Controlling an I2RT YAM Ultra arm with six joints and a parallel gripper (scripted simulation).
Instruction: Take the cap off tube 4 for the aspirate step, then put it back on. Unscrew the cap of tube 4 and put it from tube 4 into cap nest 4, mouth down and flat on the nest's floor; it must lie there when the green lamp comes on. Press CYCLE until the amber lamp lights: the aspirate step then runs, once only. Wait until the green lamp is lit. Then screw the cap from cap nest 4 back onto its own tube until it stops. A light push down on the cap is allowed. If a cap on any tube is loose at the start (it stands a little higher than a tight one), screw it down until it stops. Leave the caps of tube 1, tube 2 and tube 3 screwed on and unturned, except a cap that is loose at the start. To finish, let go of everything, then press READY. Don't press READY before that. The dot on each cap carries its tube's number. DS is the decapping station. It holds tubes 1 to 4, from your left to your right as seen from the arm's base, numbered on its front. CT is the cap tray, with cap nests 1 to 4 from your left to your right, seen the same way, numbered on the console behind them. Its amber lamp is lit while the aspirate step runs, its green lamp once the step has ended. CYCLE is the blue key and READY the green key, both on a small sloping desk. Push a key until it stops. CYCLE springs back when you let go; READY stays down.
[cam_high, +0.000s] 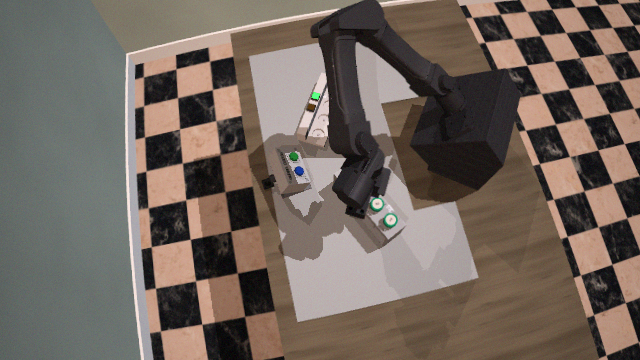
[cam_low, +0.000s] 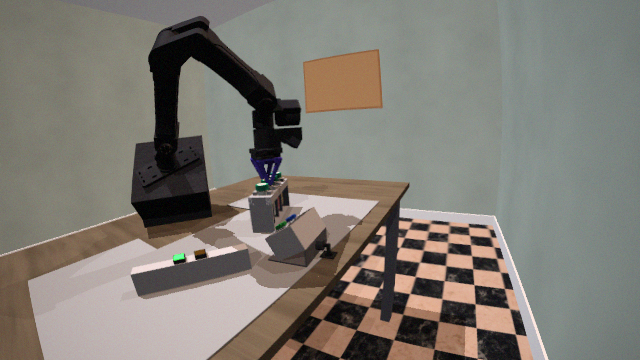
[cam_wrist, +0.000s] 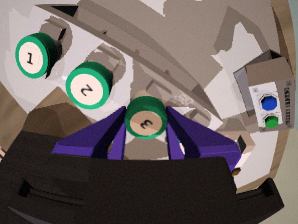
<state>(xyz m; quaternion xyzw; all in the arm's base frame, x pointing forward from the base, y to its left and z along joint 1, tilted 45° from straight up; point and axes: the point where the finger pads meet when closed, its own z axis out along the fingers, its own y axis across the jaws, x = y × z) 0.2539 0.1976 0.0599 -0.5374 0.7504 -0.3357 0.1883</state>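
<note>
The cap 3 is right at my hand. The rest, counted from my hand: cap 2: 40 mm to the left, 30 mm behind; green ready key: 160 mm ahead, 140 mm to the right, 50 mm below; blue cycle key: 150 mm ahead, 100 mm to the right, 50 mm below.
</note>
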